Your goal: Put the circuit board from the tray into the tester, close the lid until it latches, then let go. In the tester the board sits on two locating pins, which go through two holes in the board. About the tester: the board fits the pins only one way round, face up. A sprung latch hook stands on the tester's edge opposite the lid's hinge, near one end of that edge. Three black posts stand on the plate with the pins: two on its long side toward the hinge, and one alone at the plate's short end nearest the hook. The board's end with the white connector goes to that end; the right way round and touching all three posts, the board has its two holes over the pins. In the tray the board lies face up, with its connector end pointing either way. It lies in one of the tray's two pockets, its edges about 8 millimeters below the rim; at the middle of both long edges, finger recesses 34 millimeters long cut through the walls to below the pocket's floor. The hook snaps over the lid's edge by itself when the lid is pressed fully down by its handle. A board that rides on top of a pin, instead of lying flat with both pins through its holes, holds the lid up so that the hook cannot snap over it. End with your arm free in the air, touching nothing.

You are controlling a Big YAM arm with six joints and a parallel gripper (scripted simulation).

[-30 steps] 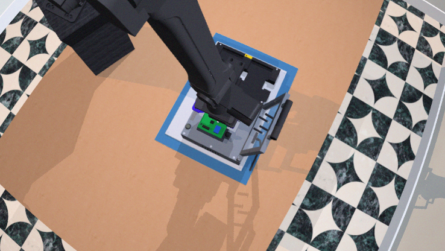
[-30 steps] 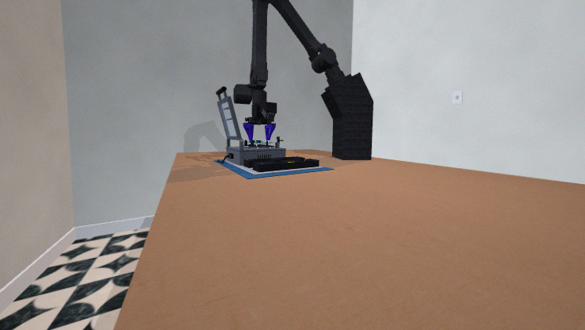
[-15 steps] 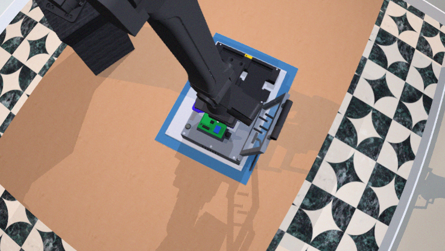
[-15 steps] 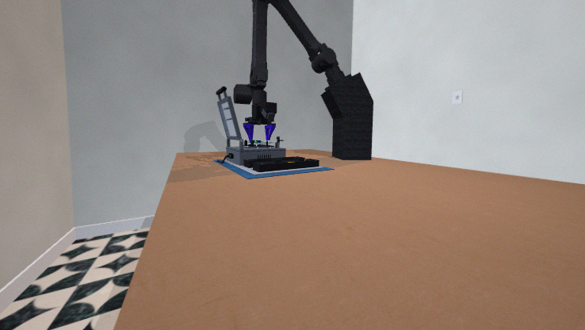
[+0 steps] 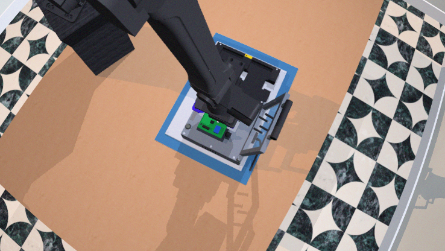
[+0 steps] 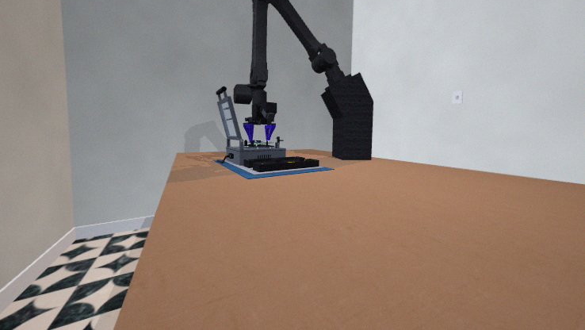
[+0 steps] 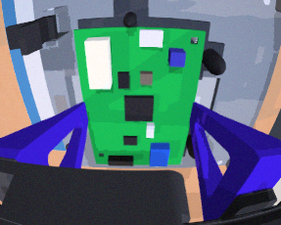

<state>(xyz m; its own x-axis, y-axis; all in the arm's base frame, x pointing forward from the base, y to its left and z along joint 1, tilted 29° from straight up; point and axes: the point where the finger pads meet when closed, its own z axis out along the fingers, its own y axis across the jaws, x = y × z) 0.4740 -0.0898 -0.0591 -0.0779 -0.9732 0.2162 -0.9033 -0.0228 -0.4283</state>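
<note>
Now: hand right at the green circuit board. Also, from my hand: black plate 1 cm ahead, 1 cm to the left, 2 cm below; tester 4 cm ahead, 3 cm to the left, 3 cm above; dark latch hook 5 cm behind, 6 cm to the left.
</note>
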